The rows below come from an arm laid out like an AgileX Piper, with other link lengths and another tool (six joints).
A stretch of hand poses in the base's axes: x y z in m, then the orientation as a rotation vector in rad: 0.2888 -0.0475 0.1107 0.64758 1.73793 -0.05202; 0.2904 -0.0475 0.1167 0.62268 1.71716 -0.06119; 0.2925 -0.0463 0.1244 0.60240 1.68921 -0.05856; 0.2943 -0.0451 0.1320 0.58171 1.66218 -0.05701; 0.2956 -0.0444 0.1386 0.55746 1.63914 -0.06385; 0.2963 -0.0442 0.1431 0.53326 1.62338 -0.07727; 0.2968 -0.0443 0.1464 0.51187 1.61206 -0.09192; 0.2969 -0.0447 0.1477 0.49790 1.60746 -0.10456; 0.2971 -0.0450 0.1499 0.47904 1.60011 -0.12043; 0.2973 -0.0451 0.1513 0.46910 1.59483 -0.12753; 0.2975 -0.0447 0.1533 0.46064 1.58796 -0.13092; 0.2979 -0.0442 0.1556 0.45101 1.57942 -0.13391; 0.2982 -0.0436 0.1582 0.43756 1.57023 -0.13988; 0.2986 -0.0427 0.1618 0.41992 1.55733 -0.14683; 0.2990 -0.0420 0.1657 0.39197 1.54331 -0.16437; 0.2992 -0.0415 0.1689 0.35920 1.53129 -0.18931; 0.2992 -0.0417 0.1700 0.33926 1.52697 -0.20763; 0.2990 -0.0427 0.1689 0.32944 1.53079 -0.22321; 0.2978 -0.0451 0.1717 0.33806 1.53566 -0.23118; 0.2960 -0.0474 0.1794 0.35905 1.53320 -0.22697; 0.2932 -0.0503 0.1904 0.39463 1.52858 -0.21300; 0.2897 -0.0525 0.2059 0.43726 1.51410 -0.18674; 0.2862 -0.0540 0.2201 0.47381 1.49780 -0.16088; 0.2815 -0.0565 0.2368 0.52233 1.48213 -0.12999
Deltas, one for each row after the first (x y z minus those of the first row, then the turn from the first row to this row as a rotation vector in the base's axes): 0.0016 0.0000 0.0060 -0.02396 -0.02059 0.00676; 0.0037 0.0012 0.0137 -0.03900 -0.05028 0.01505; 0.0055 0.0024 0.0213 -0.05485 -0.07883 0.02334; 0.0068 0.0031 0.0279 -0.07758 -0.10181 0.03055; 0.0075 0.0033 0.0324 -0.10335 -0.11605 0.03597; 0.0080 0.0032 0.0357 -0.12754 -0.12526 0.03990; 0.0081 0.0028 0.0370 -0.14485 -0.12771 0.04148; 0.0083 0.0025 0.0392 -0.16768 -0.13229 0.04399; 0.0085 0.0024 0.0406 -0.17916 -0.13633 0.04566; 0.0087 0.0028 0.0426 -0.18767 -0.14273 0.04797; 0.0091 0.0033 0.0449 -0.19694 -0.15092 0.05090; 0.0094 0.0039 0.0475 -0.21056 -0.15923 0.05467; 0.0098 0.0048 0.0511 -0.22803 -0.17111 0.05991; 0.0102 0.0055 0.0550 -0.25883 -0.18178 0.06621; 0.0104 0.0060 0.0582 -0.29700 -0.18844 0.07227; 0.0104 0.0058 0.0593 -0.32170 -0.18849 0.07495; 0.0102 0.0048 0.0582 -0.33690 -0.18078 0.07406; 0.0090 0.0024 0.0610 -0.33599 -0.17308 0.06495; 0.0072 0.0001 0.0687 -0.32137 -0.17515 0.05234; 0.0044 -0.0028 0.0797 -0.29215 -0.18091 0.03460; 0.0009 -0.0050 0.0952 -0.25254 -0.19861 0.01641; -0.0026 -0.0065 0.1094 -0.21690 -0.21789 0.00166; -0.0073 -0.0090 0.1261 -0.17037 -0.23603 -0.01837
